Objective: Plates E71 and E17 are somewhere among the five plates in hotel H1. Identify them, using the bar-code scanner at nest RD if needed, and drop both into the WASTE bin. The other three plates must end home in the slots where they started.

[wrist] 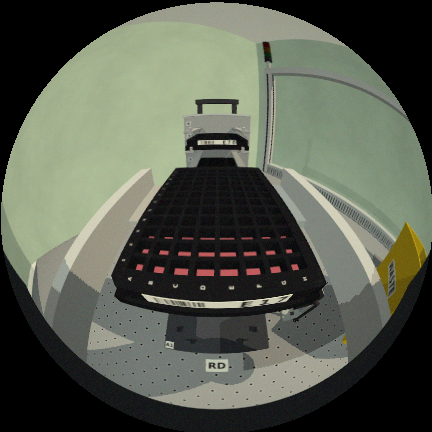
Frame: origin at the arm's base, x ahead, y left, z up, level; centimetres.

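Seen in the pictures: gripper, between the fingertips: (216,176).
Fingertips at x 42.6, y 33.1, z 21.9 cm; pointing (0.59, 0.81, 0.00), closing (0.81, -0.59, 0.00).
Observation:
Offsets run from my fingertips to a thing's top centre. "spot": to the spot under its first point. Level surfaces: height alone.
My gripper (216,176) is shut on plate E17, with its pale fingers along the plate's two long sides. The black plate E17 {dy -2.0, dx -1.4, dz -0.3 cm} (215,225) is level, its bar-code label facing the camera and pink showing in its nearest wells. It is above the dark nest RD {dy -1.9, dx -1.5, dz -13.6 cm} (217,334), with a gap under it. Plate E70 {dy +13.1, dx +9.5, dz +1.7 cm} (218,143) sits in the grey hotel H1 (217,123) behind. The held plate hides the hotel's lower part and any plates there. The yellow WASTE bin (409,260) stands at the right edge, partly cut off.
The RD label {spot: dy -10.6, dx -7.6, dz -20.5 cm} (217,365) lies on the perforated deck {dz -20.5 cm} (185,395) in front of the nest. A small dark device {spot: dy -12.6, dx +7.6, dz -20.2 cm} (296,314) shows partly under the plate's right corner. A signal light {spot: dy +36.0, dx +58.3, dz +52.6 cm} (267,52) on a post and a grey enclosure frame (320,75) stand behind right.

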